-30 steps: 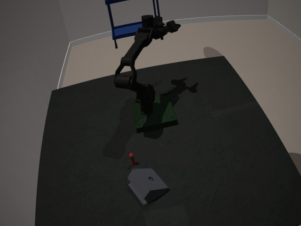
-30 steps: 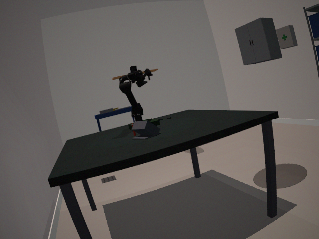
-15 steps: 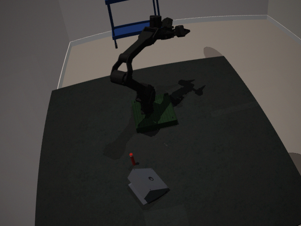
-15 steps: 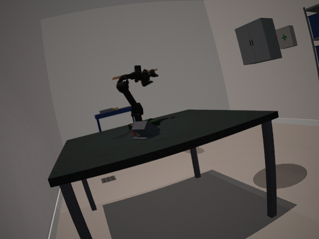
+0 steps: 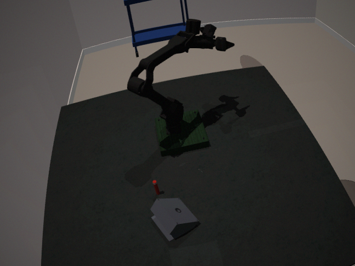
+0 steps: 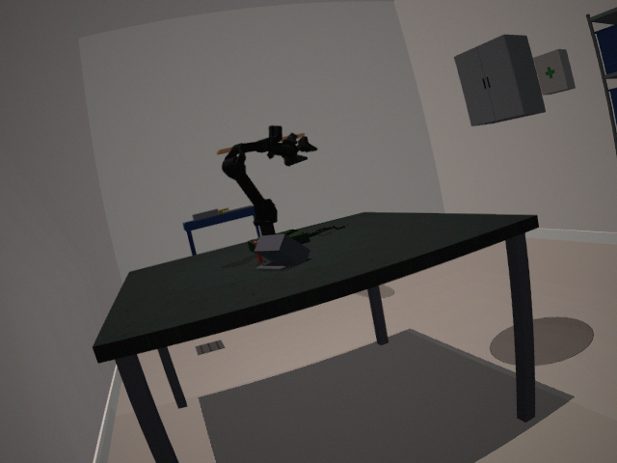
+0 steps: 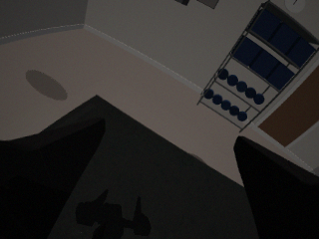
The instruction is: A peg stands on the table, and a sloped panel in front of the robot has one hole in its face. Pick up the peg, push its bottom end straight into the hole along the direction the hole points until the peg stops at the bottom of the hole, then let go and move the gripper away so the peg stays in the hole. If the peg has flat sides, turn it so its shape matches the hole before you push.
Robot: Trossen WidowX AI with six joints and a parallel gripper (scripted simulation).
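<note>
The round red peg lies 49 cm ahead of my gripper tip, 37 cm to the right of it and 29 cm below it. From my gripper tip the other things lie so: grey sloped panel: 63 cm ahead, 31 cm to the right, 31 cm below.
</note>
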